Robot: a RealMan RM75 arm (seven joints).
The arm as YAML. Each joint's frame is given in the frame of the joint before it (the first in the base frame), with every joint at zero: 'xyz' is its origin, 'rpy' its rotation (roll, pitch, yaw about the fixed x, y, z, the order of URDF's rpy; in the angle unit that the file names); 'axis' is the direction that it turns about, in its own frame. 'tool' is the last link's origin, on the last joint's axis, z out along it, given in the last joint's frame.
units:
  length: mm
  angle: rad
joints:
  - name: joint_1
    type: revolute
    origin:
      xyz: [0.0, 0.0, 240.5]
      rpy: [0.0, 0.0, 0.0]
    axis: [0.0, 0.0, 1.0]
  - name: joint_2
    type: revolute
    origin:
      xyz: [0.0, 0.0, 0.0]
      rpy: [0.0, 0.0, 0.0]
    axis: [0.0, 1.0, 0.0]
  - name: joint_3
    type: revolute
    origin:
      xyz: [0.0, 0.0, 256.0]
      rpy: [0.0, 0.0, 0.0]
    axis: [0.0, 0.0, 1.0]
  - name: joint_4
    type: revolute
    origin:
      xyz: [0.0, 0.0, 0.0]
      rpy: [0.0, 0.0, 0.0]
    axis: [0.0, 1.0, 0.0]
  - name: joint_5
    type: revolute
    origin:
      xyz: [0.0, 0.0, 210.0]
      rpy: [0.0, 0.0, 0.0]
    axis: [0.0, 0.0, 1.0]
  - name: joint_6
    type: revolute
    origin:
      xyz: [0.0, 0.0, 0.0]
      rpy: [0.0, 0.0, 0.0]
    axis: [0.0, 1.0, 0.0]
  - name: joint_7
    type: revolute
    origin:
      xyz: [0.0, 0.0, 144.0]
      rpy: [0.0, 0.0, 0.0]
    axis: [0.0, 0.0, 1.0]
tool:
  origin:
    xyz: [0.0, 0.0, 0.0]
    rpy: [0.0, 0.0, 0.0]
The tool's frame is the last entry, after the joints.
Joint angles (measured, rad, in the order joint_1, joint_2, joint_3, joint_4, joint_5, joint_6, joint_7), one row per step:
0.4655 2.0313 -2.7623 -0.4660 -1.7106 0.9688 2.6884
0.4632 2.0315 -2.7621 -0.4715 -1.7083 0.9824 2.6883
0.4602 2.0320 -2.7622 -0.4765 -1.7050 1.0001 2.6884
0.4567 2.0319 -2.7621 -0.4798 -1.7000 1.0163 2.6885
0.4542 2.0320 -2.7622 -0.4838 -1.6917 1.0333 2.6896
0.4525 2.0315 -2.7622 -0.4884 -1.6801 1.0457 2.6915
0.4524 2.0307 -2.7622 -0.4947 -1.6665 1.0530 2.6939
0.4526 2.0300 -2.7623 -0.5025 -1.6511 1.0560 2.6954
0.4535 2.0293 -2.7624 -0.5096 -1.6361 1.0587 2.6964
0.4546 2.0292 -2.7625 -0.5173 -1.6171 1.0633 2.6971
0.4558 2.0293 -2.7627 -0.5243 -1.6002 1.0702 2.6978
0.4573 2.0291 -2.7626 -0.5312 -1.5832 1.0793 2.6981
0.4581 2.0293 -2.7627 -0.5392 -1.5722 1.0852 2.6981
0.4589 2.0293 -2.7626 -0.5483 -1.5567 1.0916 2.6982
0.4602 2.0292 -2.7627 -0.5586 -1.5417 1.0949 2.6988
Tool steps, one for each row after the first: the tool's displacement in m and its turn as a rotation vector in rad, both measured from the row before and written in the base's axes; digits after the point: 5 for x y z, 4 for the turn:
-0.00164 -0.00047 0.00084 0.0105 0.0085 0.0056
-0.00161 -0.00066 0.00131 0.0140 0.0095 0.0063
-0.00053 -0.00069 0.00180 0.0146 0.0079 0.0029
-0.00081 -0.00042 0.00193 0.0163 0.0110 0.0019
-0.00030 -0.00014 0.00183 0.0143 0.0123 -0.0026
-0.00050 0.00028 0.00126 0.0108 0.0141 -0.0050
-0.00044 0.00028 0.00061 0.0076 0.0147 -0.0079
-0.00049 0.00046 0.00063 0.0073 0.0134 -0.0072
-0.00056 0.00048 0.00078 0.0102 0.0160 -0.0091
-0.00084 0.00045 0.00091 0.0111 0.0148 -0.0064
-0.00093 0.00060 0.00137 0.0134 0.0143 -0.0053
-0.00146 0.00019 0.00024 0.0075 0.0124 -0.0025
-0.00118 0.00024 0.00055 0.0097 0.0153 -0.0057
-0.00142 0.00029 -0.00003 0.0062 0.0163 -0.0060

